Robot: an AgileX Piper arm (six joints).
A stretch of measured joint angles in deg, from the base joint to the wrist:
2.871 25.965 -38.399 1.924 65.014 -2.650
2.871 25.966 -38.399 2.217 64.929 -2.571
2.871 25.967 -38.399 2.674 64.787 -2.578
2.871 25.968 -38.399 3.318 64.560 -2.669
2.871 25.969 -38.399 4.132 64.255 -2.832
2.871 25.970 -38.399 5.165 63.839 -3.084
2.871 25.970 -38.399 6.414 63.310 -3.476
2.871 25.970 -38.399 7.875 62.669 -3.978
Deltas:
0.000 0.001 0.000 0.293 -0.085 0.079
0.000 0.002 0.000 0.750 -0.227 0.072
0.000 0.003 0.000 1.394 -0.454 -0.019
0.000 0.004 0.000 2.208 -0.759 -0.182
0.000 0.005 0.000 3.241 -1.175 -0.434
0.000 0.005 0.000 4.490 -1.704 -0.826
0.000 0.005 0.000 5.951 -2.345 -1.328

